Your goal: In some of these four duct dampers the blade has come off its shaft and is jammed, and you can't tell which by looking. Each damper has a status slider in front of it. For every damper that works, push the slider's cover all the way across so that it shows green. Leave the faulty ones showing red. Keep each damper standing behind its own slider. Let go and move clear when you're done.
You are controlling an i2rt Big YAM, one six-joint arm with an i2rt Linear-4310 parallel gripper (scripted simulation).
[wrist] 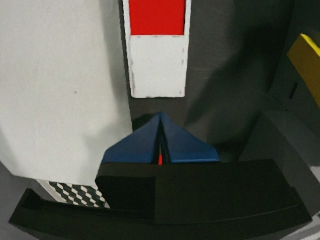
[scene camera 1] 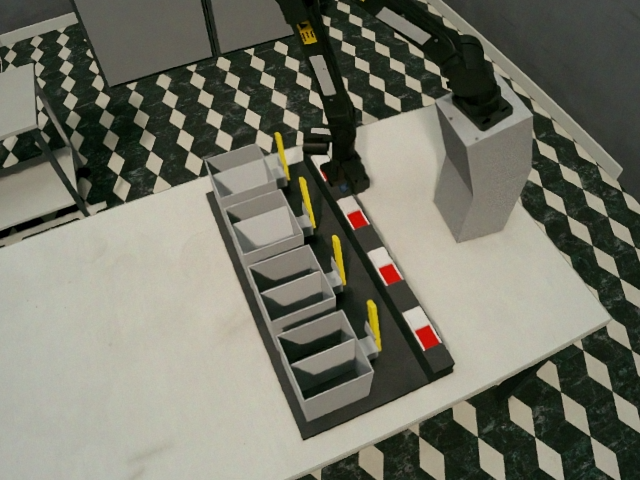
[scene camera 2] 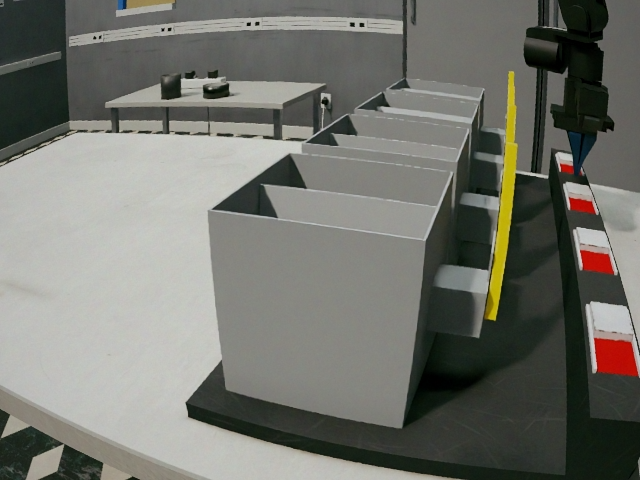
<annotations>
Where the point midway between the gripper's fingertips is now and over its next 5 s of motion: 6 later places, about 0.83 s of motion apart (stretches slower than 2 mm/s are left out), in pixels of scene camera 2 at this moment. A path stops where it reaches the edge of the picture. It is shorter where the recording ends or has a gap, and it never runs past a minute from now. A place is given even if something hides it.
My gripper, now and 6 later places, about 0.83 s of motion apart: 575, 174; 576, 180; 577, 183; 576, 183; 577, 185; 577, 188; 578, 190
</annotations>
